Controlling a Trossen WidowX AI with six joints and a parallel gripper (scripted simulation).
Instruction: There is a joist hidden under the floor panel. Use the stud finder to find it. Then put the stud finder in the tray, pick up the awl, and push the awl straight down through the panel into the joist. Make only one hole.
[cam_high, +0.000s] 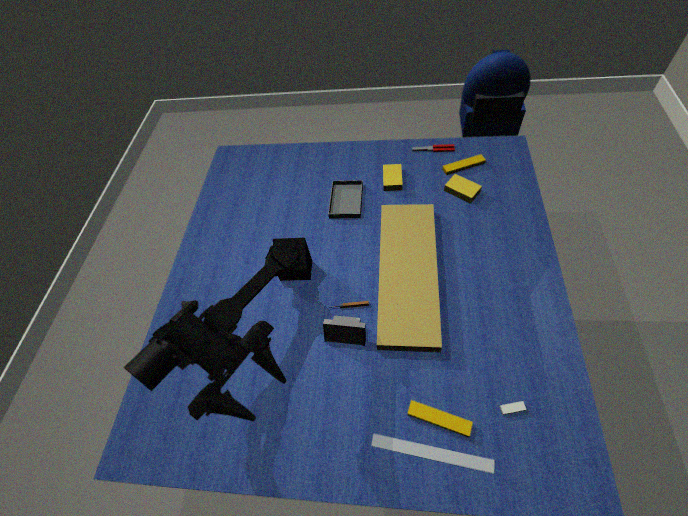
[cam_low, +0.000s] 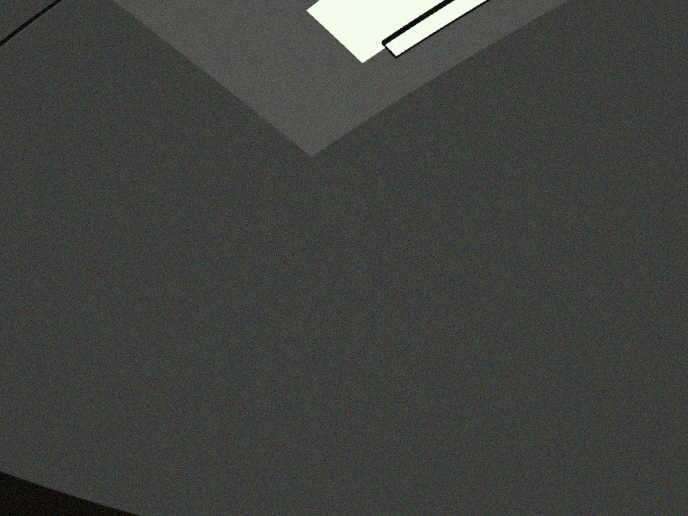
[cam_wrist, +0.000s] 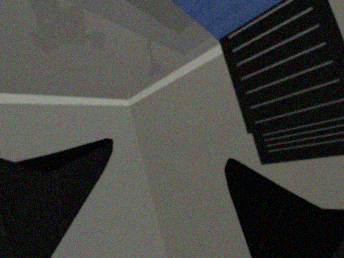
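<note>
My gripper tip is now 41 cm above the stud finder, 33 cm to the right of it and 2 cm short of it. From my gripper tip the other things lie so: square light (42 cm below, 34 cm to the left); then orange-handled awl (43 cm below, 40 cm to the left, 1 cm ahead); then small white piece (50 cm ahead, 43 cm below, 16 cm to the left).
</note>
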